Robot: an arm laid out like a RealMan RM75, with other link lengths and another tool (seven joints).
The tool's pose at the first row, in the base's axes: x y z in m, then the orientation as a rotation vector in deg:
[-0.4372, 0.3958, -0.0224, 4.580, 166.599, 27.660]
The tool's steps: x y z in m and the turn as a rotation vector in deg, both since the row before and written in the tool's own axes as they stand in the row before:
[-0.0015, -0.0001, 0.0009, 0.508, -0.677, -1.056]
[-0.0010, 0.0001, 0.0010, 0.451, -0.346, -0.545]
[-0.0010, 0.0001, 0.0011, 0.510, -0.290, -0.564]
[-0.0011, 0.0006, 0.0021, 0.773, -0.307, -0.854]
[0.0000, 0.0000, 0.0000, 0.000, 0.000, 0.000]
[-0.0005, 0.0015, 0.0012, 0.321, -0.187, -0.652]
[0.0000, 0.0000, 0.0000, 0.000, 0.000, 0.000]
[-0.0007, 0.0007, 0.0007, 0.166, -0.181, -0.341]
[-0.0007, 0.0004, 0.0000, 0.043, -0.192, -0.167]
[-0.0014, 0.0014, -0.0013, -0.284, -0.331, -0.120]
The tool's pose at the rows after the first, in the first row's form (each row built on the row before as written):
[-0.4356, 0.3959, -0.0230, 3.267, 165.961, 26.630]
[-0.4344, 0.3962, -0.0237, 2.621, 165.675, 25.829]
[-0.4332, 0.3966, -0.0245, 1.948, 165.450, 24.950]
[-0.4317, 0.3977, -0.0260, 0.905, 165.226, 23.639]
[-0.4317, 0.3977, -0.0260, 0.905, 165.226, 23.639]
[-0.4310, 0.3994, -0.0266, 0.057, 165.036, 23.034]
[-0.4310, 0.3994, -0.0266, 0.057, 165.036, 23.034]
[-0.4302, 0.4002, -0.0269, -0.369, 164.852, 22.711]
[-0.4295, 0.4006, -0.0266, -0.563, 164.652, 22.597]
[-0.4285, 0.4016, -0.0247, -0.719, 164.257, 22.946]

